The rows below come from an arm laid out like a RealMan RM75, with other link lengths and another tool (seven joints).
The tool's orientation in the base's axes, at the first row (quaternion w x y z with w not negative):
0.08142 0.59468 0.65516 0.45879
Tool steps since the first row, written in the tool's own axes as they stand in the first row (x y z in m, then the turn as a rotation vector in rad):
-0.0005 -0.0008 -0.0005 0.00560 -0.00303 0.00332
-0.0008 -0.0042 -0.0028 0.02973 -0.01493 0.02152
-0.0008 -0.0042 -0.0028 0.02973 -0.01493 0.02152
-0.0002 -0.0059 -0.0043 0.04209 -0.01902 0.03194
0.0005 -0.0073 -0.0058 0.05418 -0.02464 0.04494
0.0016 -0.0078 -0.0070 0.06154 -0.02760 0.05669
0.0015 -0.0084 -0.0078 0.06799 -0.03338 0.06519
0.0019 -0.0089 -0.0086 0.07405 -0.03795 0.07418
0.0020 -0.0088 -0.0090 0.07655 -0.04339 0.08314
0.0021 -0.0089 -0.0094 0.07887 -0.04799 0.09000
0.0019 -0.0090 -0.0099 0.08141 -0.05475 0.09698
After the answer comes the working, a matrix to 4 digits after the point.
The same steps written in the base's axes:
-0.0008 -0.0006 -0.0005 -0.00153 0.00685 -0.00153
-0.0046 -0.0016 -0.0017 -0.00479 0.03816 -0.00955
-0.0046 -0.0016 -0.0017 -0.00479 0.03816 -0.00955
-0.0069 -0.0016 -0.0018 -0.00433 0.05449 -0.01287
-0.0091 -0.0016 -0.0016 -0.00318 0.07209 -0.01884
-0.0105 -0.0012 -0.0008 0.00034 0.08468 -0.02432
-0.0114 -0.0016 -0.0008 0.00001 0.09522 -0.03034
-0.0124 -0.0016 -0.0005 0.00096 0.10551 -0.03595
-0.0126 -0.0017 -0.0002 0.00228 0.11286 -0.04372
-0.0130 -0.0018 0.0000 0.00286 0.11889 -0.04979
-0.0133 -0.0022 0.0002 0.00194 0.12545 -0.05735

The tool's axes in the first row as the columns of a matrix, in the base's axes (rounded; the answer above uses it unrounded):
-0.2795 0.7045 0.6524
0.8539 -0.1283 0.5043
0.4390 0.6980 -0.5658

